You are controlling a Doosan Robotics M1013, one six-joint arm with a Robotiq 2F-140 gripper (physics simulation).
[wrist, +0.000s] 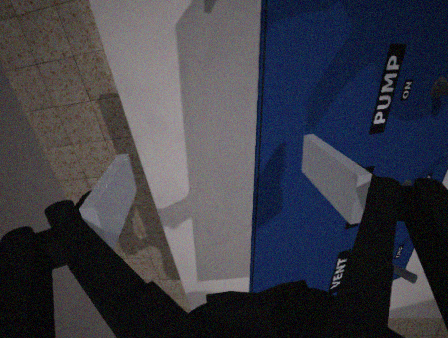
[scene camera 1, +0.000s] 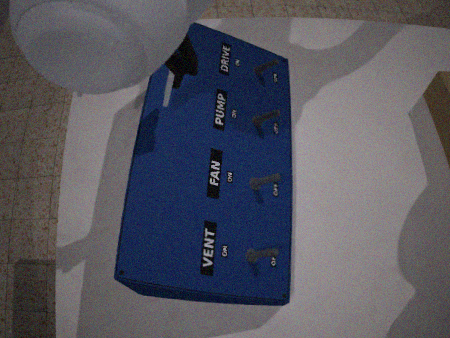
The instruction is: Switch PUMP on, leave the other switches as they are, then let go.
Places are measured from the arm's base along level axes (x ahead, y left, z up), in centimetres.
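Pixels of known places: gripper, fingertip midpoint: (wrist: 219,162) (scene camera 1: 123,93).
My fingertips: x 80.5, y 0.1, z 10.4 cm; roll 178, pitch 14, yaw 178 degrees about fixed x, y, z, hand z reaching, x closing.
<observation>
Ahead of a thing's pixels: the offset from my fingertips to its top centre. "*": to the spot under its first point. Level surfaces: height alone.
The blue panel (scene camera 1: 170,200) (wrist: 300,50) carries four grey lever switches in a row. The PUMP switch {* dy -1.2, dx -23.0, dz -9.9 cm} (scene camera 1: 267,118) (wrist: 439,89) is second from the top in the scene view, its lever tilted to the OFF side. The DRIVE switch {dy -13.7, dx -24.2, dz -8.2 cm} (scene camera 1: 266,67), FAN switch {dy +10.2, dx -22.1, dz -8.2 cm} (scene camera 1: 266,181) and VENT switch {dy +22.2, dx -21.0, dz -8.2 cm} (scene camera 1: 262,254) also tilt to OFF. My gripper (wrist: 219,162) is open and empty. In the scene view one pale fingertip shows above the panel's upper left part, left of the PUMP label; the other is hidden by the arm. The fingers are apart from the PUMP lever.
The white arm (scene camera 1: 100,40) covers the upper left of the scene view, near the panel's top corner. The panel stands on a pale table {dz -21.2 cm} (scene camera 1: 345,200) (wrist: 220,125). Tiled floor (scene camera 1: 30,150) (wrist: 65,100) lies beyond the table's edge. A brown object (scene camera 1: 441,110) is at the right.
</observation>
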